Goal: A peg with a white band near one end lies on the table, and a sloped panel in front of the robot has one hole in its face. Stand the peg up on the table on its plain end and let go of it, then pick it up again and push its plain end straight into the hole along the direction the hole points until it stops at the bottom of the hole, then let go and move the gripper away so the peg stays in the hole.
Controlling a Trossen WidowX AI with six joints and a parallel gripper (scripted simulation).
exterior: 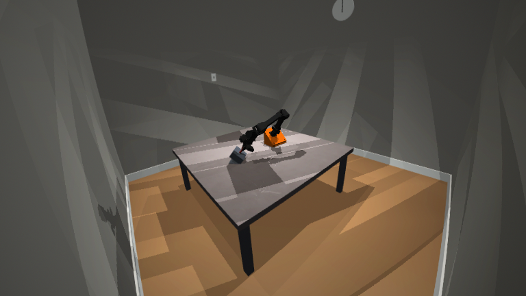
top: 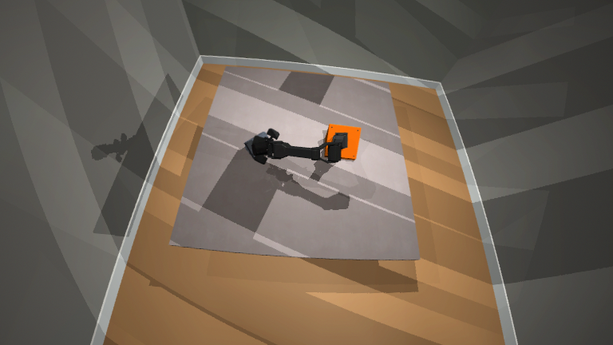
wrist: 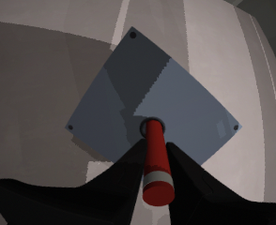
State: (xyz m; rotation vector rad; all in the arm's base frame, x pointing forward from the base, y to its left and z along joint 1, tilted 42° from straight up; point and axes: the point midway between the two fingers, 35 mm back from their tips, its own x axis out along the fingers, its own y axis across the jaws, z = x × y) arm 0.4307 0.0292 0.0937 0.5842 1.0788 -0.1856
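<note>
My gripper tip is 20 mm short of the sloped grey-blue panel, 30 mm to the left of it and 50 mm above it. Round my gripper tip: red peg: 10 mm behind, 10 mm to the left, 10 mm above.
</note>
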